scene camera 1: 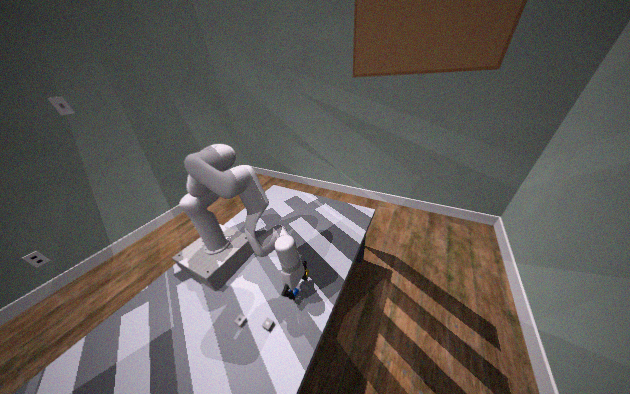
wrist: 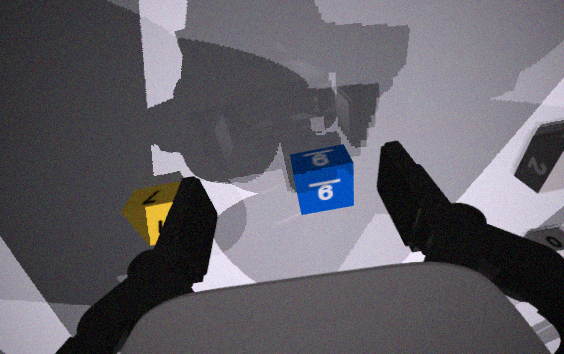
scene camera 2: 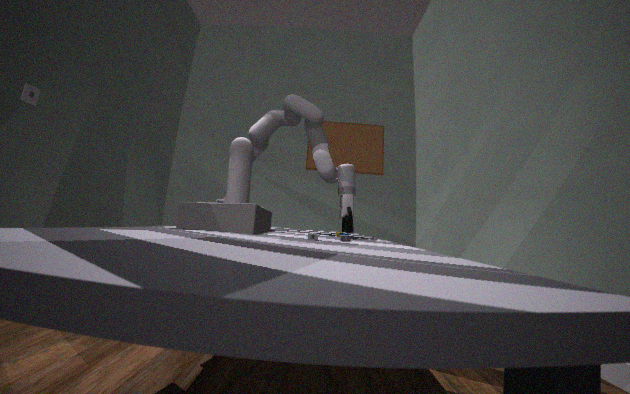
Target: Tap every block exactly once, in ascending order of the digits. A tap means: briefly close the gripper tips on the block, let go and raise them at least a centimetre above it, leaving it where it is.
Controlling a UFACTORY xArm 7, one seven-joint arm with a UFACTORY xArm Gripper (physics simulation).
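A blue block (wrist: pixel 327 189) (scene camera 1: pixel 296 292) bears a barred digit, seen as a 6 with the bar above it, so a 9 upside down with the bar beneath. A yellow block (wrist: pixel 154 220) (scene camera 1: pixel 306 273) (scene camera 2: pixel 338 234) with what looks like an upside-down 7 is partly hidden by the left finger in the wrist view. A grey block with a 2 (wrist: pixel 540 159) (scene camera 1: pixel 269 325) and a grey block with a 0 (wrist: pixel 547 239) (scene camera 1: pixel 241 320) lie farther off at the right edge. My gripper (wrist: pixel 291 180) (scene camera 1: pixel 298 285) is open and empty, low over the blue block, which shows between the fingers.
The striped, shadowed table (scene camera 1: pixel 200 345) (scene camera 2: pixel 320 335) carries the arm's base box (scene camera 1: pixel 210 267) (scene camera 2: pixel 217 217). The table's long edge runs past the blue and yellow blocks. Dark arm shadows fall around the blue block.
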